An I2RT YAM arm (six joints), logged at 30 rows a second.
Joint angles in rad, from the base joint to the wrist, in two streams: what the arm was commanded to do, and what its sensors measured. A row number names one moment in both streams.
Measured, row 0: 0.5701, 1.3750, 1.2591, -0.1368, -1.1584, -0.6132
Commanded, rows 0 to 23: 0.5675, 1.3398, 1.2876, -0.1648, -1.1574, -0.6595; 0.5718, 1.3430, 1.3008, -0.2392, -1.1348, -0.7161; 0.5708, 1.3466, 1.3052, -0.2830, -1.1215, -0.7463; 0.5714, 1.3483, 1.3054, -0.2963, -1.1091, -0.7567; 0.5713, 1.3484, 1.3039, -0.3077, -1.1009, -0.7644; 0.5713, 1.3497, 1.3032, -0.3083, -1.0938, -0.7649; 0.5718, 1.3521, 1.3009, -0.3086, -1.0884, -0.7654; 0.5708, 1.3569, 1.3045, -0.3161, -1.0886, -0.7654; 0.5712, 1.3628, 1.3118, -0.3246, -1.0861, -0.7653; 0.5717, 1.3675, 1.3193, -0.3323, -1.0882, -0.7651; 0.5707, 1.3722, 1.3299, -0.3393, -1.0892, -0.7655; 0.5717, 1.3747, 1.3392, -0.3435, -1.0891, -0.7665; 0.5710, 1.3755, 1.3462, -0.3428, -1.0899, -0.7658; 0.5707, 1.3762, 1.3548, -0.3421, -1.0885, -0.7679; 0.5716, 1.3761, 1.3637, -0.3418, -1.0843, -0.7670; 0.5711, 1.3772, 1.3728, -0.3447, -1.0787, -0.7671; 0.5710, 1.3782, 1.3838, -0.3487, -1.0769, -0.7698; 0.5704, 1.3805, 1.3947, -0.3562, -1.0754, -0.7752; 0.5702, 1.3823, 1.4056, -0.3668, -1.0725, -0.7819; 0.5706, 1.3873, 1.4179, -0.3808, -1.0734, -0.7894; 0.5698, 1.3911, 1.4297, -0.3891, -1.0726, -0.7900; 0.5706, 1.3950, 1.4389, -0.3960, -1.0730, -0.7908; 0.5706, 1.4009, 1.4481, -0.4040, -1.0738, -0.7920; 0.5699, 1.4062, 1.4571, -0.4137, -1.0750, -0.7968
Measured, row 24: 0.5724, 1.3972, 1.4048, -0.3782, -1.0710, -0.7788
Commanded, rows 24 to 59: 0.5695, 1.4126, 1.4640, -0.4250, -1.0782, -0.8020; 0.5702, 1.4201, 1.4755, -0.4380, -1.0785, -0.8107; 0.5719, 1.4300, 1.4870, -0.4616, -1.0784, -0.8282; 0.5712, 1.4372, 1.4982, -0.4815, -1.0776, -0.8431; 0.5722, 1.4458, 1.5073, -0.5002, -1.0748, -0.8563; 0.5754, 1.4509, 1.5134, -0.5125, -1.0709, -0.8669; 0.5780, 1.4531, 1.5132, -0.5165, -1.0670, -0.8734; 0.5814, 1.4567, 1.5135, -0.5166, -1.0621, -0.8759; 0.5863, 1.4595, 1.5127, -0.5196, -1.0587, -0.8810; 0.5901, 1.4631, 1.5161, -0.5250, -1.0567, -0.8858; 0.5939, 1.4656, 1.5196, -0.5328, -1.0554, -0.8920; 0.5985, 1.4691, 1.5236, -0.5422, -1.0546, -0.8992; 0.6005, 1.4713, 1.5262, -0.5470, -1.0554, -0.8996; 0.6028, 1.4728, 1.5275, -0.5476, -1.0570, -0.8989; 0.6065, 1.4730, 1.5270, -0.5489, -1.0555, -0.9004; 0.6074, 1.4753, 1.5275, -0.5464, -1.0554, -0.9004; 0.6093, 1.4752, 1.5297, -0.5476, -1.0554, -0.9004; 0.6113, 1.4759, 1.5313, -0.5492, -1.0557, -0.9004; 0.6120, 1.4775, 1.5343, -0.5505, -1.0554, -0.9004; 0.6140, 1.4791, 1.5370, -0.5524, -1.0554, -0.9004; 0.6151, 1.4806, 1.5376, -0.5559, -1.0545, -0.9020; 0.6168, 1.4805, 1.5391, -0.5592, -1.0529, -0.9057; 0.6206, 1.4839, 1.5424, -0.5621, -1.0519, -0.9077; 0.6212, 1.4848, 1.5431, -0.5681, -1.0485, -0.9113; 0.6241, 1.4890, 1.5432, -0.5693, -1.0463, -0.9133; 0.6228, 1.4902, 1.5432, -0.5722, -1.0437, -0.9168; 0.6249, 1.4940, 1.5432, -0.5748, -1.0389, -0.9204; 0.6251, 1.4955, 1.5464, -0.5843, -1.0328, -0.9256; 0.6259, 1.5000, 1.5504, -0.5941, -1.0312, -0.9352; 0.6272, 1.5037, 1.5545, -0.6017, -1.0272, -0.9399; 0.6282, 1.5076, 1.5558, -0.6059, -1.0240, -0.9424; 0.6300, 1.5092, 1.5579, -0.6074, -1.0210, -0.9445; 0.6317, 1.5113, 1.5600, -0.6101, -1.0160, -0.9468; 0.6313, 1.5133, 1.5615, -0.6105, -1.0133, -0.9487; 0.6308, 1.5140, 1.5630, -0.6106, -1.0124, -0.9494; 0.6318, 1.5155, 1.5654, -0.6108, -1.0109, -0.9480
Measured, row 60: 0.6247, 1.5242, 1.5223, -0.5926, -1.0149, -0.9340
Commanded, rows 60 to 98: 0.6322, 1.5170, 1.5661, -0.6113, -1.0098, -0.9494; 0.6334, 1.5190, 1.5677, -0.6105, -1.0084, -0.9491; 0.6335, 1.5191, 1.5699, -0.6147, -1.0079, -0.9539; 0.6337, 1.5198, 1.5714, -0.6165, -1.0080, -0.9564; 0.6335, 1.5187, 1.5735, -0.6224, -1.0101, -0.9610; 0.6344, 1.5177, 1.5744, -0.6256, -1.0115, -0.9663; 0.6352, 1.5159, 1.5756, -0.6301, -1.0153, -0.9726; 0.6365, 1.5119, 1.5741, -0.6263, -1.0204, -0.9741; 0.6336, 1.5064, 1.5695, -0.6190, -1.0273, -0.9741; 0.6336, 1.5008, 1.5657, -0.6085, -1.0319, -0.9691; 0.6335, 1.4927, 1.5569, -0.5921, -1.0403, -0.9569; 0.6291, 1.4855, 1.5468, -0.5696, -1.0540, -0.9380; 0.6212, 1.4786, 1.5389, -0.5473, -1.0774, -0.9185; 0.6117, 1.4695, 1.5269, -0.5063, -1.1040, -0.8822; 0.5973, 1.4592, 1.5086, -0.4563, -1.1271, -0.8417; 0.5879, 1.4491, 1.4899, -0.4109, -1.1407, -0.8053; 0.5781, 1.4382, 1.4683, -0.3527, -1.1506, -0.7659; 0.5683, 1.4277, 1.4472, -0.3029, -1.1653, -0.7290; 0.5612, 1.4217, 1.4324, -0.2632, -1.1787, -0.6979; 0.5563, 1.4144, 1.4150, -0.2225, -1.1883, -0.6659; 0.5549, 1.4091, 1.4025, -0.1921, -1.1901, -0.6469; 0.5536, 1.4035, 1.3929, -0.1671, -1.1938, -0.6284; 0.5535, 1.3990, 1.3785, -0.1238, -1.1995, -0.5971; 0.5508, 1.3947, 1.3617, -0.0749, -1.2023, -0.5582; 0.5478, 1.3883, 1.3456, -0.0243, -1.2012, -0.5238; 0.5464, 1.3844, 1.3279, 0.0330, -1.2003, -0.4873; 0.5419, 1.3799, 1.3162, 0.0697, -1.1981, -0.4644; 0.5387, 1.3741, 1.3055, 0.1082, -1.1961, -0.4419; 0.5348, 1.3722, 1.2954, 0.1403, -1.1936, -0.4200; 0.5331, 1.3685, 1.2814, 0.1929, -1.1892, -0.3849; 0.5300, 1.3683, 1.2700, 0.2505, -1.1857, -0.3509; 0.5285, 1.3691, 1.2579, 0.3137, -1.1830, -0.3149; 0.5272, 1.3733, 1.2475, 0.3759, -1.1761, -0.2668; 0.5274, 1.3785, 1.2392, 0.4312, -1.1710, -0.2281; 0.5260, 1.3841, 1.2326, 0.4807, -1.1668, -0.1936; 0.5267, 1.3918, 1.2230, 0.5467, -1.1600, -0.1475; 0.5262, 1.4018, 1.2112, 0.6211, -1.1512, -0.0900; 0.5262, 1.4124, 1.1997, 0.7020, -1.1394, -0.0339; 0.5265, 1.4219, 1.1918, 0.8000, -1.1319, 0.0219
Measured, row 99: 0.5270, 1.4342, 1.1725, 0.3584, -1.1484, -0.1925
